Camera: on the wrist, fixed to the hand. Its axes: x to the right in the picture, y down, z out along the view.
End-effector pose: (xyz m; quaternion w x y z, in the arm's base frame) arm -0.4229 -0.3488 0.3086 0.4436 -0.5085 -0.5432 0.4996
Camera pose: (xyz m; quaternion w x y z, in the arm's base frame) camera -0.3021 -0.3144 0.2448 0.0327 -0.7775 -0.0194 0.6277
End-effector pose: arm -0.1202 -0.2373 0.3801 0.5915 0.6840 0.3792 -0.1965
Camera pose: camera -0.0680 -0.1200 0.4381 0.5349 0.7750 -0.1373 0.3073
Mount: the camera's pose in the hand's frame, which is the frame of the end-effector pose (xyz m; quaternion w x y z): 0.0251 0.0760 -0.1159 0.7340 0.0030 0.0784 0.6746
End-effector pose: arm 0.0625 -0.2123 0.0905 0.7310 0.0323 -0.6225 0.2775
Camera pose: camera 0.1338 -0.0935 0.0653 0.3981 -0.4158 -0.4206 0.7012
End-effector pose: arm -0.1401 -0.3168 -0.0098 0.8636 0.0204 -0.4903 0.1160
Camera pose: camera -0.0469 -0.2211 -0.0545 0.5940 -0.3223 -0.3056 0.6708
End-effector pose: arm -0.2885 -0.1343 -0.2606 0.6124 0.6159 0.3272 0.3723
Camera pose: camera -0.3794 -0.0563 -0.1865 0.1708 0.6454 -0.1262 0.7337
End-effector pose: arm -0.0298 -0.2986 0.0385 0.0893 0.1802 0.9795 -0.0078
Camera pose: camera -0.0459 -0.2132 0.1494 0.0065 -0.7939 -0.6044 -0.0657
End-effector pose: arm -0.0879 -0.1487 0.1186 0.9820 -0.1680 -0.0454 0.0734
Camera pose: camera -0.0598 -0.1113 -0.0142 0.6753 -0.1567 0.1572 0.7033
